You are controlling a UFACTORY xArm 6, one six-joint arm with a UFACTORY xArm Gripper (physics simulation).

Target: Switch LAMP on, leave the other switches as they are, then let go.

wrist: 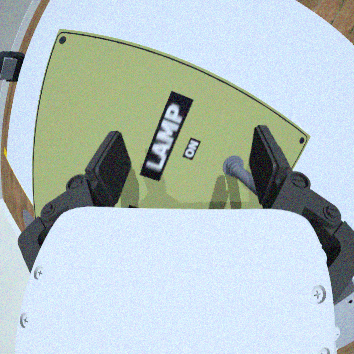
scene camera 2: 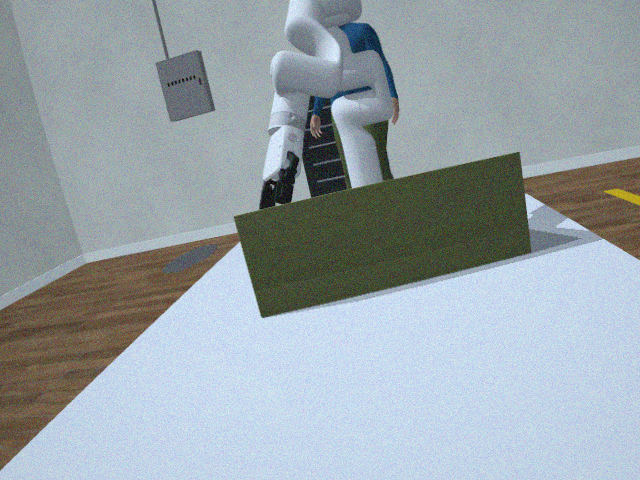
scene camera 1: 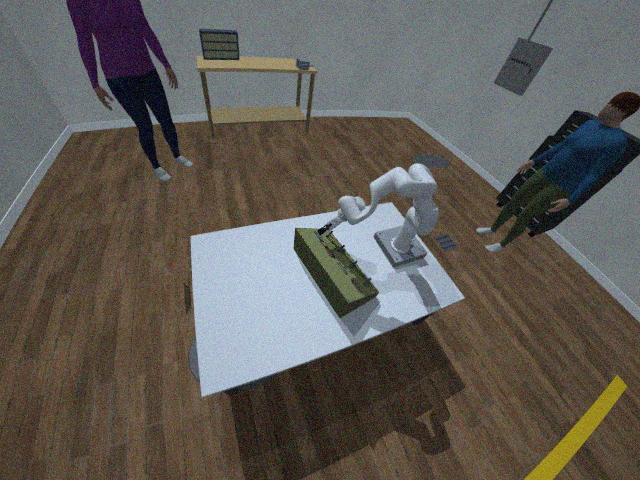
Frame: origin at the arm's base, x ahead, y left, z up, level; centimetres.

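Where they show: gripper, fingertip midpoint: (wrist: 187,144) (scene camera 1: 322,229); arm's base, link origin: (scene camera 1: 399,245).
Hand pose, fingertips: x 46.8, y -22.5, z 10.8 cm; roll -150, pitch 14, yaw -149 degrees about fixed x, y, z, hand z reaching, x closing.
Observation:
Things, the pixels of their top centre, and the offset from my fingertips. Level surfaces: height alone.
- LAMP label, top centre: (wrist: 161,138) dx +2.9, dy +1.4, dz -2.9 cm
- grey LAMP lever, top centre: (wrist: 248,185) dx -5.3, dy +0.9, dz -3.0 cm
- dark lever, top centre: (scene camera 1: 354,261) dx -6.8, dy +24.8, dz -3.0 cm
- white table, surface height: dz -16.1 cm
The olive switch box (scene camera 1: 323,272) (scene camera 2: 382,235) (wrist: 90,100) stands on the white table. In the wrist view its panel carries the LAMP label (wrist: 167,136) and a small ON label (wrist: 191,149). The grey LAMP lever (wrist: 240,171) slants right, away from the ON label, and its far end is hidden behind the right finger. My gripper (scene camera 1: 323,229) (scene camera 2: 275,201) (wrist: 187,144) is open, low over the LAMP end of the box, with the labels between its fingers in the wrist view. Whether a finger touches the lever is unclear.
Other levers stand along the box towards its near end in scene camera 1, including one dark lever (scene camera 1: 354,262). The box's back hides the panel in scene camera 2. The arm's base plate (scene camera 1: 385,246) is right of the box on the white table (scene camera 1: 242,310) (scene camera 2: 361,387).

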